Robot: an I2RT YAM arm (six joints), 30 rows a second.
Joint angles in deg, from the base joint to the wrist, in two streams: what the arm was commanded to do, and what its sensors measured. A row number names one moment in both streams.
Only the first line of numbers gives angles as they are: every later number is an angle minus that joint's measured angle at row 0.
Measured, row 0:
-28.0 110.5 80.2 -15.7 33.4 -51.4
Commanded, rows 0 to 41:
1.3 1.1 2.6 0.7 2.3 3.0
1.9 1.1 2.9 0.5 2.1 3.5
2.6 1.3 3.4 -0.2 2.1 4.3
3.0 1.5 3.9 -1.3 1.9 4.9
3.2 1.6 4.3 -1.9 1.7 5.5
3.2 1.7 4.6 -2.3 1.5 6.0
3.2 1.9 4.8 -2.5 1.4 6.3
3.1 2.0 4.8 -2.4 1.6 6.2
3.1 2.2 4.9 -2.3 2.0 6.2
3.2 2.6 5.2 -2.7 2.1 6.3
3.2 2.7 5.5 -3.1 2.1 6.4
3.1 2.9 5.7 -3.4 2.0 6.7
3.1 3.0 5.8 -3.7 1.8 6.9
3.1 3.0 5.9 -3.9 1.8 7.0
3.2 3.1 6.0 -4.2 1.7 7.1
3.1 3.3 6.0 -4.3 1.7 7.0
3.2 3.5 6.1 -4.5 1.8 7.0
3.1 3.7 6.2 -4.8 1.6 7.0
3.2 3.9 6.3 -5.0 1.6 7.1
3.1 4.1 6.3 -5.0 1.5 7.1
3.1 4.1 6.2 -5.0 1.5 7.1
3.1 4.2 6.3 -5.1 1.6 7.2
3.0 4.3 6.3 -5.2 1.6 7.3
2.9 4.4 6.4 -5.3 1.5 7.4
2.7 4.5 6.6 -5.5 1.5 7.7
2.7 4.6 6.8 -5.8 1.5 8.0
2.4 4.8 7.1 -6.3 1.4 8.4
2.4 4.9 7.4 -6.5 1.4 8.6
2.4 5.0 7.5 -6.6 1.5 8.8
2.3 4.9 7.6 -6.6 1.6 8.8
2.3 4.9 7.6 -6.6 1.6 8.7
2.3 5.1 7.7 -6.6 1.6 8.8
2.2 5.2 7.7 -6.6 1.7 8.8
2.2 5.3 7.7 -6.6 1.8 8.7
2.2 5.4 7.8 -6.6 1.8 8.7
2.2 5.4 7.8 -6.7 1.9 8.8
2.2 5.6 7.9 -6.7 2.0 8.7
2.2 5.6 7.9 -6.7 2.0 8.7
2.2 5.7 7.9 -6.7 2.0 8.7
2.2 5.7 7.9 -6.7 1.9 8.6
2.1 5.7 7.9 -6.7 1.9 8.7
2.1 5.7 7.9 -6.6 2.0 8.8
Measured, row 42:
2.5 4.6 6.7 -5.6 1.5 7.5
